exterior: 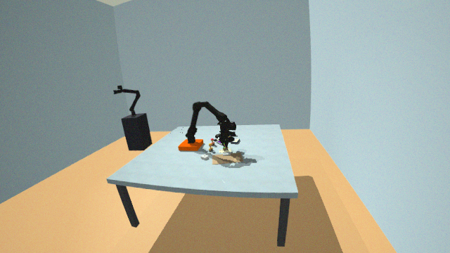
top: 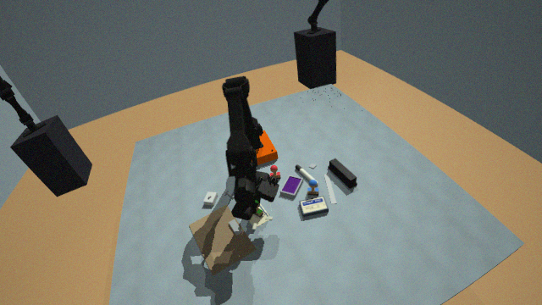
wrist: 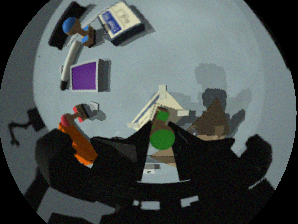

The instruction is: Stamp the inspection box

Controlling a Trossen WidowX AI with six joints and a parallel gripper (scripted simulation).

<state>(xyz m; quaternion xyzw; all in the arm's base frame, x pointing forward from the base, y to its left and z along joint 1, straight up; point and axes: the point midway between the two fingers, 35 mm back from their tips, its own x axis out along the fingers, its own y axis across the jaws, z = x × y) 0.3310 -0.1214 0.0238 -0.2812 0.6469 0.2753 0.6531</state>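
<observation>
Right now my gripper tip is 30 mm above the white card, 10 mm to the left of it and 10 mm past it. Round my gripper tip: screw 150 mm behind, 70 mm to the right, 20 mm below; then yellow stamp 130 mm behind, 10 mm to the left, 10 mm below; then green stamp right at my gripper tip.
</observation>
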